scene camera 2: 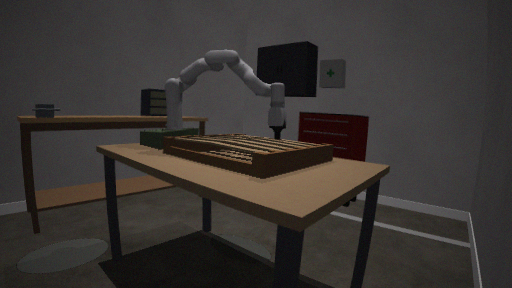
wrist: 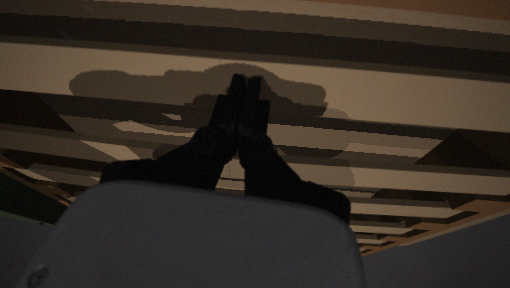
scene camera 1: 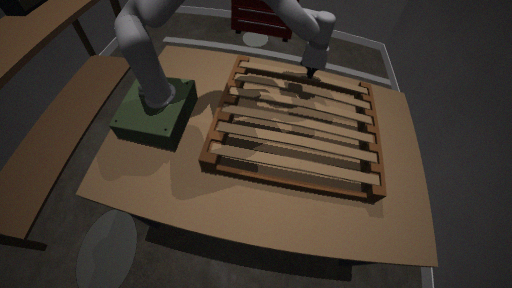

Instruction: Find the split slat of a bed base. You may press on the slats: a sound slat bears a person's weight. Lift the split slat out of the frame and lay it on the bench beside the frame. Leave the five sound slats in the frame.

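Observation:
The bed base frame [scene camera 1: 207, 160] [scene camera 2: 295, 161] lies on the bench [scene camera 1: 300, 225] [scene camera 2: 240, 185]. Several pale slats span it side by side, all seated between its rails. The farthest slat [scene camera 1: 345, 85] is beneath my gripper [scene camera 1: 311, 77] [scene camera 2: 277, 136] [wrist: 247, 77]. My gripper is shut and empty, pointing down near the middle of that slat's length. Its shadow falls across the slat [wrist: 400, 90] under the fingertips in the wrist view. Whether the tips touch it cannot be told. A faint line crosses another slat [wrist: 235, 172] seen between the fingers. Which slat is split cannot be told.
The arm stands on a green base block [scene camera 1: 132, 117] [scene camera 2: 152, 138] left of the frame. A red drawer cabinet [scene camera 1: 260, 17] [scene camera 2: 332, 135] stands on the floor behind the bench. A second table [scene camera 1: 50, 30] with a low shelf [scene camera 1: 60, 130] stands at the left.

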